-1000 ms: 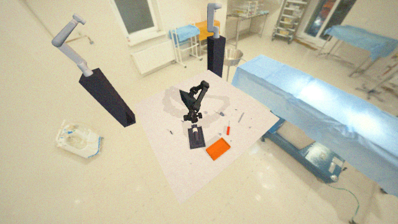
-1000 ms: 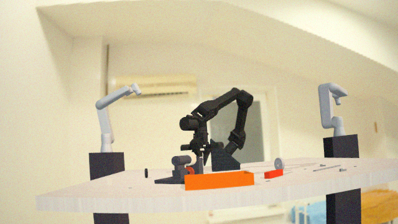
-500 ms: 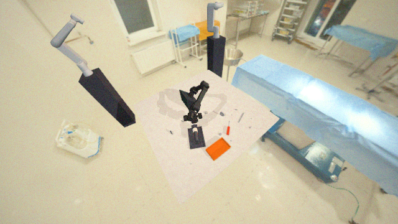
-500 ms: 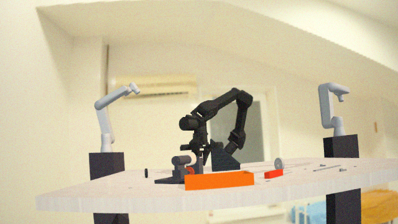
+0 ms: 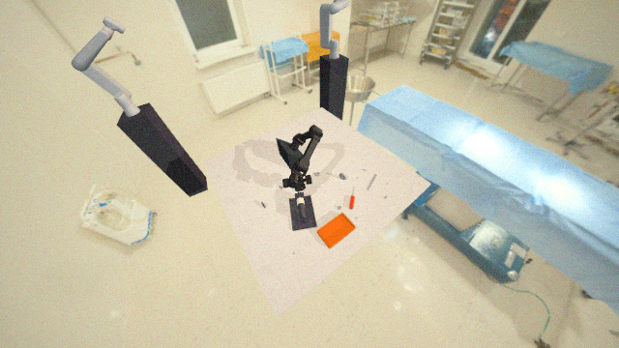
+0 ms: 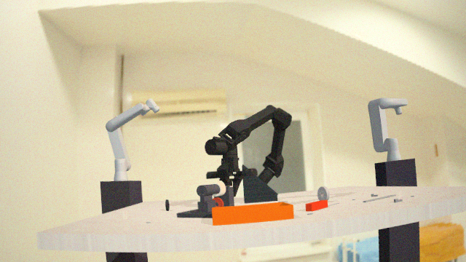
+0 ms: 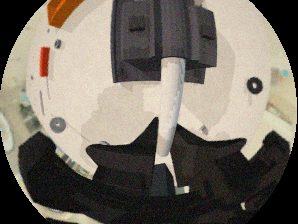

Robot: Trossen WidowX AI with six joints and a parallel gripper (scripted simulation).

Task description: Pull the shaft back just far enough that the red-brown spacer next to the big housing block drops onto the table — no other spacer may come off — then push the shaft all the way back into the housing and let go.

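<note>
Right now the grey shaft is 8 cm ahead of my gripper tip, 4 cm above it and 2 cm to the right of it. Round my gripper tip: round grey disc (33 cm to the left, 5 cm ahead, 2 cm below); then red-brown spacer (14 cm ahead, 4 cm to the right, 2 cm below); then small black ring (26 cm to the right, 2 cm below).
</note>
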